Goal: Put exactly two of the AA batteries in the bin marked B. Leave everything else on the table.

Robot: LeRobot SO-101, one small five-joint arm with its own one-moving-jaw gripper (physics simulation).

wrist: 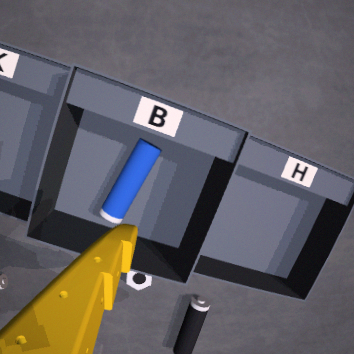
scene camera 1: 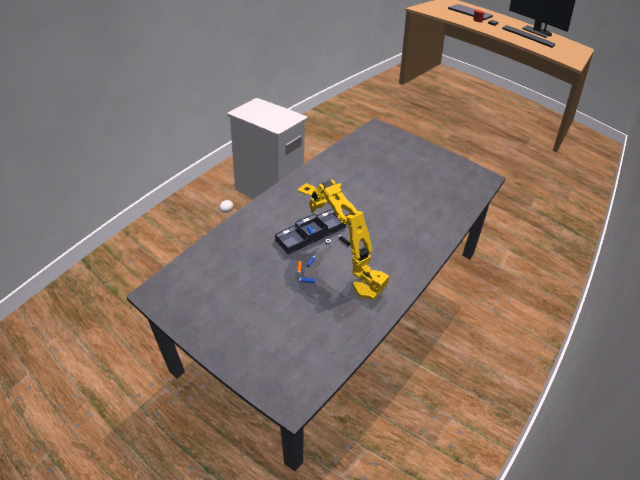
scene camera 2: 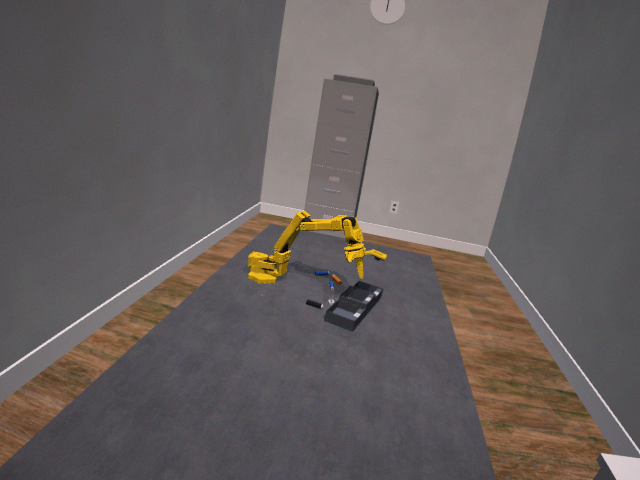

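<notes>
A blue battery lies in the bin marked B, the middle compartment, on its floor and slanted. My gripper is fully open and empty above the bins; in the wrist view one notched jaw shows, its tip over the near wall of bin B. On the table lie a larger blue battery, a thinner blue battery, an orange battery and a black battery.
Bin H adjoins bin B on the right in the wrist view, and bin K on the left. A white hex nut lies close beside the near wall of bin B. The bins have raised walls.
</notes>
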